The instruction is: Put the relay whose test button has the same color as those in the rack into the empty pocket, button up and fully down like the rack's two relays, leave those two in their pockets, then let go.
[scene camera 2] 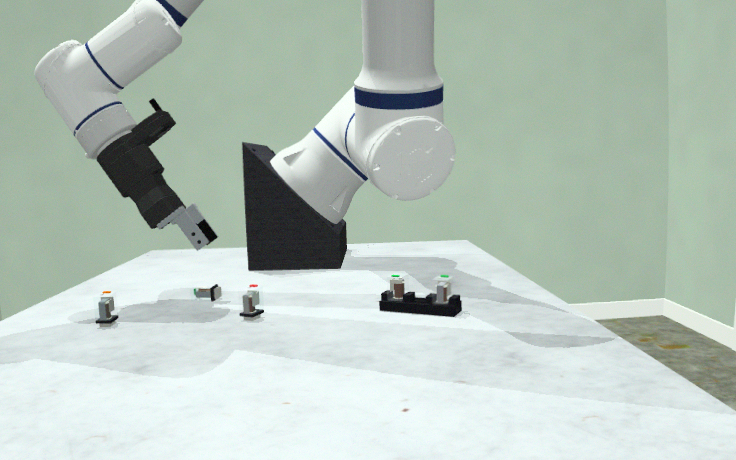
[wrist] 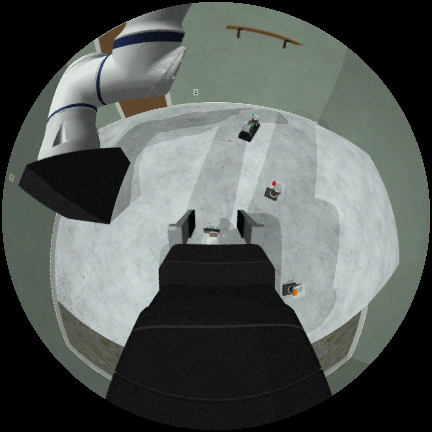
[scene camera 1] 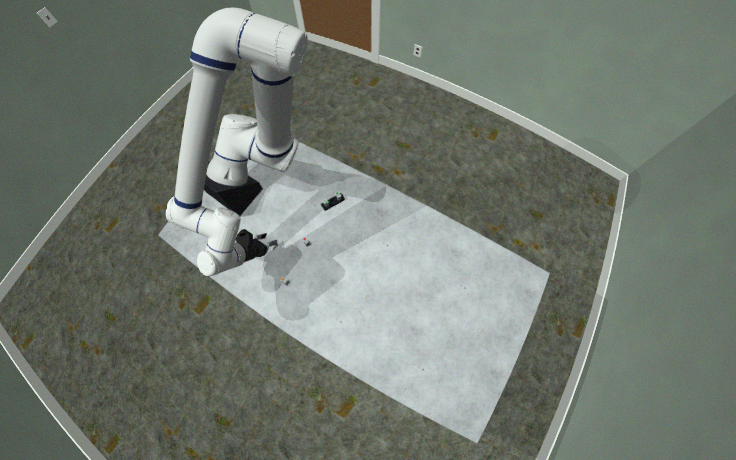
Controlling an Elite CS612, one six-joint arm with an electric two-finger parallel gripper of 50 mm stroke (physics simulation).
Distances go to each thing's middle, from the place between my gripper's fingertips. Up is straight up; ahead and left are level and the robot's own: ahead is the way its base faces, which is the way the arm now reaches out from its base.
Now: hand 110 mm short of the red-button relay (scene camera 2: 251, 304), 80 mm to the right of it and 70 mm above it. Round my hand: black rack (scene camera 2: 414, 305) 100 mm ahead, 310 mm to the left, 80 mm below; then orange-button relay (scene camera 2: 105, 303) 140 mm ahead, 110 mm to the right, 70 mm below.
